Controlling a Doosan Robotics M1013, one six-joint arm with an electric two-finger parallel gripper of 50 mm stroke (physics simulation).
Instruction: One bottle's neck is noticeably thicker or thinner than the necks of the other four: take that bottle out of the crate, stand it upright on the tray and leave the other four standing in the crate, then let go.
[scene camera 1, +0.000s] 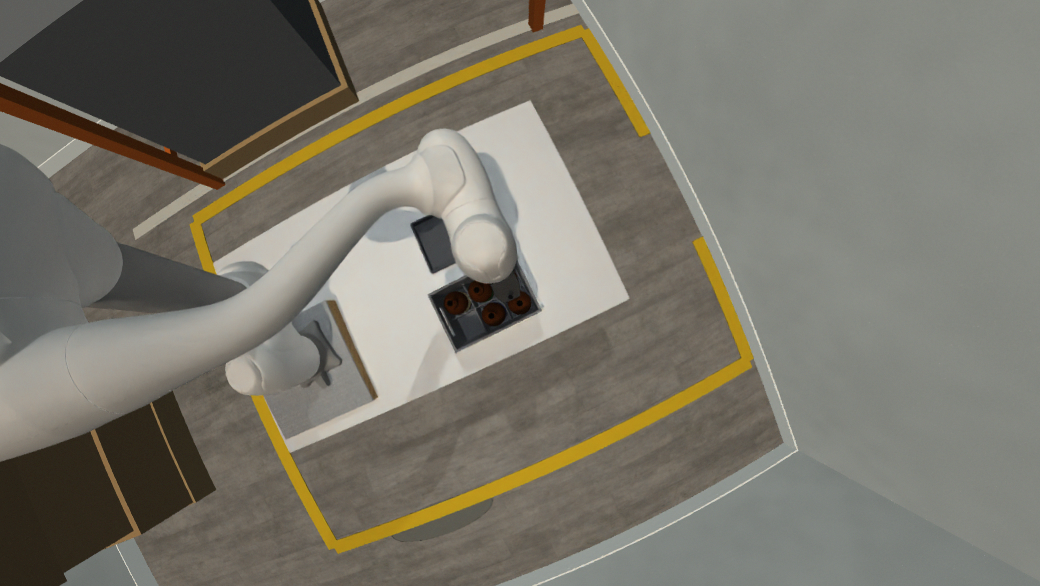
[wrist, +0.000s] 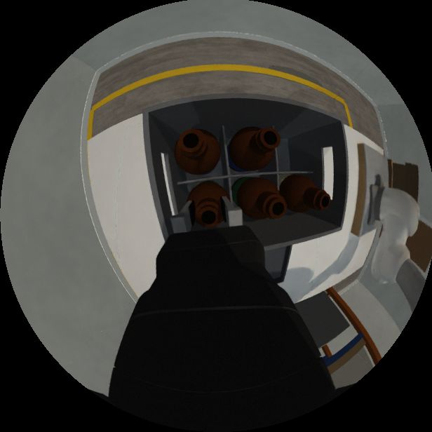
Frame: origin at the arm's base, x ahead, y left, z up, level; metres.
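Where they show: arm's base, origin of the base link: (scene camera 1: 310, 354).
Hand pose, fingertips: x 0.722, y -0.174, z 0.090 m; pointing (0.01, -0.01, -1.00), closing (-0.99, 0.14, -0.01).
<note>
Things, the pixels of their top centre, and the offset from my fingertips. "pt": a spot on its surface instead. Level surfaces: height alone.
- dark crate, surface spot: (scene camera 1: 443, 323) pt 0.216 m back, 0.009 m right, 0.033 m up
- dark tray, surface spot: (scene camera 1: 436, 247) pt 0.140 m back, 0.242 m left, 0.136 m down
- white table, its level: 0.141 m down
The dark crate (scene camera 1: 443, 323) (wrist: 345, 175) has six compartments. My gripper (wrist: 207, 206) is shut on the neck of the brown bottle (wrist: 206, 192) in the near left compartment in the wrist view; this bottle is upright in the crate. Four other brown bottles stand in it: far left (wrist: 197, 155) (scene camera 1: 519, 302), far middle (wrist: 248, 150) (scene camera 1: 493, 314), near middle (wrist: 256, 197) (scene camera 1: 479, 291) and near right (wrist: 299, 192) (scene camera 1: 455, 302). The far right compartment is empty. The dark tray (scene camera 1: 436, 247) (wrist: 276, 262) is beside the crate, partly hidden. The arm hides the gripper and held bottle in the scene view.
The crate and tray are on a white table (scene camera 1: 574, 269) (wrist: 117, 185). A second white arm (scene camera 1: 280, 360) (wrist: 397, 220) is over a grey board with a wooden edge (scene camera 1: 352, 349) (wrist: 358, 190) at the table's left in the scene view. A large dark bin (scene camera 1: 181, 72) is behind.
</note>
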